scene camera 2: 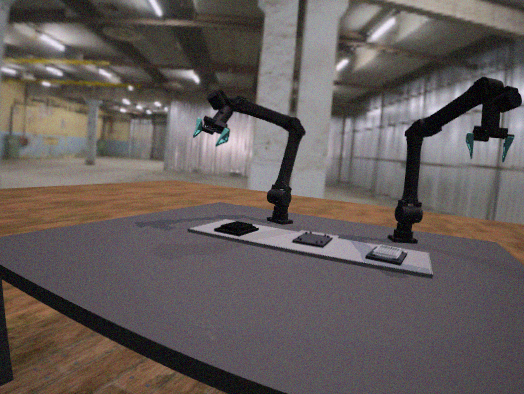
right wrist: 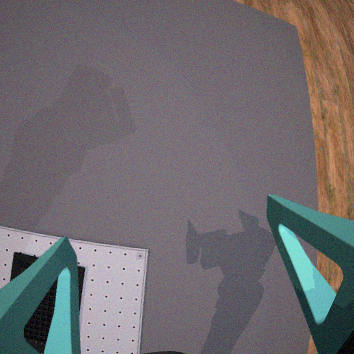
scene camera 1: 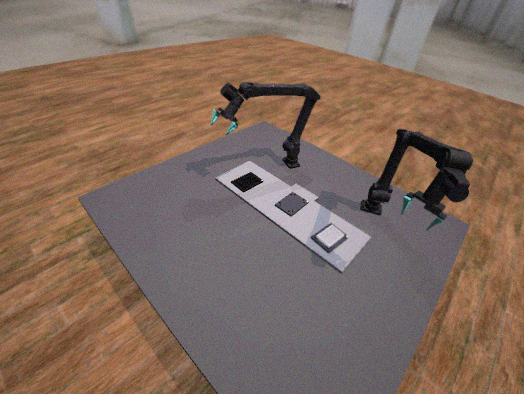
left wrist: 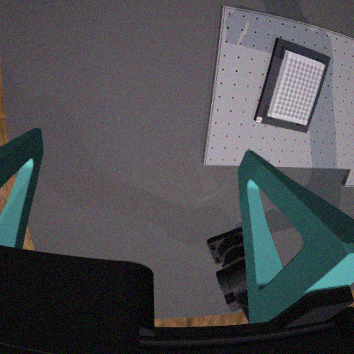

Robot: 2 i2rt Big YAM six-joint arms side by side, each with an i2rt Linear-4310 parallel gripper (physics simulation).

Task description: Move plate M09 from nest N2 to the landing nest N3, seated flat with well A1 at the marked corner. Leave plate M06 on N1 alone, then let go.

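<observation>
A white well plate (scene camera 1: 331, 235) (scene camera 2: 388, 251) (left wrist: 298, 89) sits in a dark nest at the right end of the pale board; a white mark shows at one nest corner in the left wrist view. A black well plate (scene camera 1: 247, 181) (scene camera 2: 236, 228) (right wrist: 45, 315) sits at the board's left end. The middle nest (scene camera 1: 292, 204) (scene camera 2: 312, 240) is bare, with small posts. No labels are readable, so which plate is M09 is unclear. My left gripper (scene camera 1: 417, 220) (scene camera 2: 487, 159) (left wrist: 142, 148) is open, high beyond the board's right end. My right gripper (scene camera 1: 220, 129) (scene camera 2: 206, 141) (right wrist: 168, 227) is open, high beyond its left end.
The pale perforated board (scene camera 1: 356, 238) (scene camera 2: 420, 262) (left wrist: 235, 110) (right wrist: 115, 300) lies on the grey table (scene camera 1: 280, 310) (scene camera 2: 225, 310). Both arm bases stand behind the board; one base (left wrist: 230, 270) shows beside a left finger. Arm shadows fall across the board and table.
</observation>
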